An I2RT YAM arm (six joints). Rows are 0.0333 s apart.
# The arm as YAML. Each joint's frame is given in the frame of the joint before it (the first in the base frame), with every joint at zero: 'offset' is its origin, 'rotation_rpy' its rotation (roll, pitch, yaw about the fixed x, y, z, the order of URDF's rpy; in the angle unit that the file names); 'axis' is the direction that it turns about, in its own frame. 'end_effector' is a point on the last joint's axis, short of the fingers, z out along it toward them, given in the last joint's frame.
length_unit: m
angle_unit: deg
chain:
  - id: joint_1
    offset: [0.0, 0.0, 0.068]
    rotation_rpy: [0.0, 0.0, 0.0]
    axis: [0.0, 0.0, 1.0]
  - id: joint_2
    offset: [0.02, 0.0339, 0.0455]
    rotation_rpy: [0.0, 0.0, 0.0]
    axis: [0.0, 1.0, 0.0]
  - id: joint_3
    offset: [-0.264, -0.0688, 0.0]
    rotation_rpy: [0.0, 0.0, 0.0]
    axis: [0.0, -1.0, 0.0]
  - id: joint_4
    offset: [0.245, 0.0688, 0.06]
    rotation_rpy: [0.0, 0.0, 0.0]
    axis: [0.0, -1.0, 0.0]
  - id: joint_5
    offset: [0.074, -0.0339, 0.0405]
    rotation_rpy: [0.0, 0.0, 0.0]
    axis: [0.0, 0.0, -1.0]
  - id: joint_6
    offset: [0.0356, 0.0, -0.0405]
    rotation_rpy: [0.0, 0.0, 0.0]
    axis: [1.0, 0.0, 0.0]
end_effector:
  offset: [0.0, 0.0, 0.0]
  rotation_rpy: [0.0, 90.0, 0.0]
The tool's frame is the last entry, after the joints.
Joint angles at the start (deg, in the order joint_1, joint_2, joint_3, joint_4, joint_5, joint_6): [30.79, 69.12, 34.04, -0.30, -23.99, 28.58]
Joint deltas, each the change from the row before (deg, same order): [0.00, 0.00, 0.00, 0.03, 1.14, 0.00]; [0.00, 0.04, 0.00, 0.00, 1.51, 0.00]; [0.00, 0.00, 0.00, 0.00, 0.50, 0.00]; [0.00, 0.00, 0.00, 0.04, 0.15, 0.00]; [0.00, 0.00, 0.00, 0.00, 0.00, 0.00]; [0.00, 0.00, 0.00, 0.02, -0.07, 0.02]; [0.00, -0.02, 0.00, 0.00, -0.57, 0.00]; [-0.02, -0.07, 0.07, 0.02, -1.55, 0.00]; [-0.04, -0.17, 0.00, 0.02, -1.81, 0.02]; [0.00, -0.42, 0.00, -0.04, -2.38, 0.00]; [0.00, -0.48, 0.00, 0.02, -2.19, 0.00]
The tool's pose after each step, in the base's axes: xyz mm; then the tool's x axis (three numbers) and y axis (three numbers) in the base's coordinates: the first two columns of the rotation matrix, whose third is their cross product. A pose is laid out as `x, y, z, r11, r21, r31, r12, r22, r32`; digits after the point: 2 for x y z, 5 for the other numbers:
205.97, 138.83, 206.66, -0.79228, 0.04107, -0.60877, -0.41541, 0.69448, 0.58748
206.72, 138.26, 206.30, -0.78690, 0.04980, -0.61507, -0.40449, 0.71112, 0.57506
206.94, 138.06, 206.23, -0.78494, 0.05271, -0.61733, -0.40090, 0.71647, 0.57092
207.05, 138.02, 206.28, -0.78397, 0.05381, -0.61846, -0.40015, 0.71786, 0.56969
207.05, 138.02, 206.28, -0.78397, 0.05381, -0.61846, -0.40015, 0.71786, 0.56969
207.04, 138.06, 206.32, -0.78420, 0.05376, -0.61817, -0.40056, 0.71700, 0.57050
206.75, 138.27, 206.47, -0.78626, 0.05055, -0.61583, -0.40484, 0.71080, 0.57522
206.17, 138.86, 207.38, -0.79070, 0.04250, -0.61073, -0.41686, 0.69323, 0.58793
205.20, 139.28, 208.35, -0.79571, 0.03328, -0.60477, -0.42993, 0.67227, 0.60267
203.42, 139.77, 210.32, -0.80048, 0.02034, -0.59902, -0.44845, 0.64275, 0.62110
201.67, 140.13, 212.60, -0.80304, 0.00877, -0.59587, -0.46608, 0.61385, 0.63715

